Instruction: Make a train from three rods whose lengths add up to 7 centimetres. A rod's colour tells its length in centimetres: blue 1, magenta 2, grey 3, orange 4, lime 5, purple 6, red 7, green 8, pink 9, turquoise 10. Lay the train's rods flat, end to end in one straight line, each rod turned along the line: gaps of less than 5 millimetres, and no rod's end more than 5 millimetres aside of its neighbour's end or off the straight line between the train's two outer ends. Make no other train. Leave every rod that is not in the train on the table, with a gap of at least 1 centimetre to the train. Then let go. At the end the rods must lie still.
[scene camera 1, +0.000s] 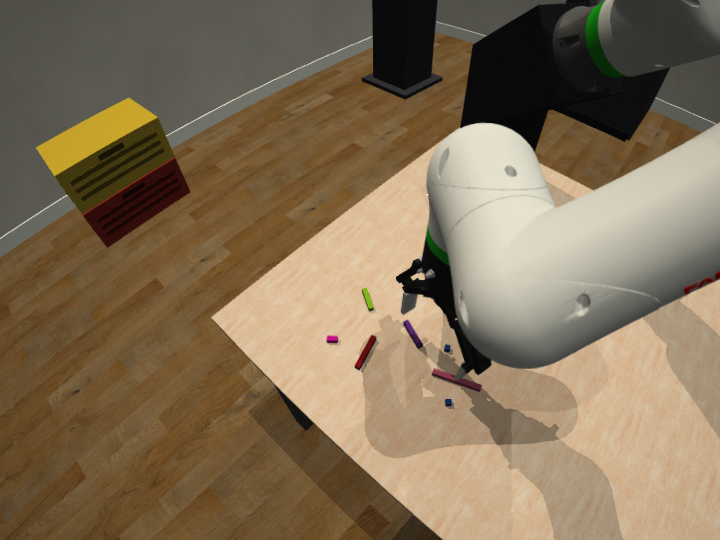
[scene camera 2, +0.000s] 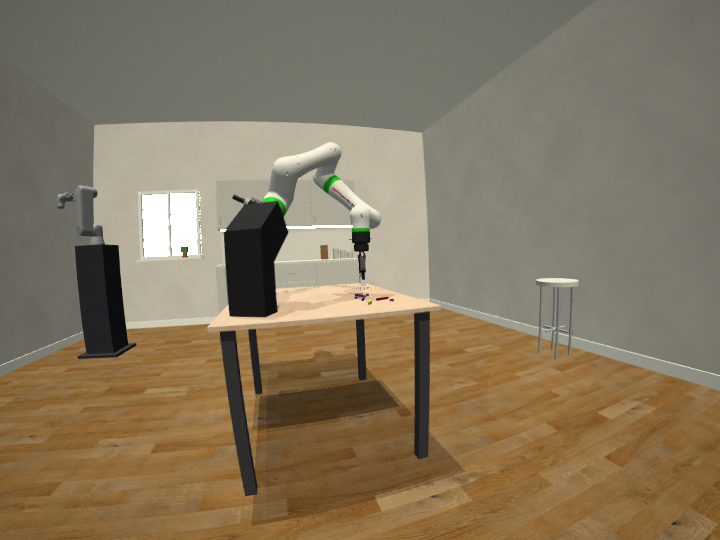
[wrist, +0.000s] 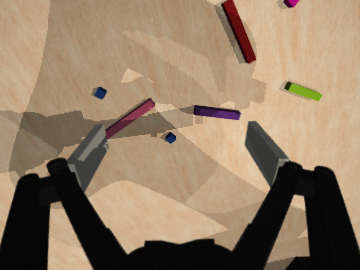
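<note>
I can see my gripper (scene camera 1: 434, 341), and the same gripper (wrist: 176, 134) is visible to me in the wrist view as well.
</note>
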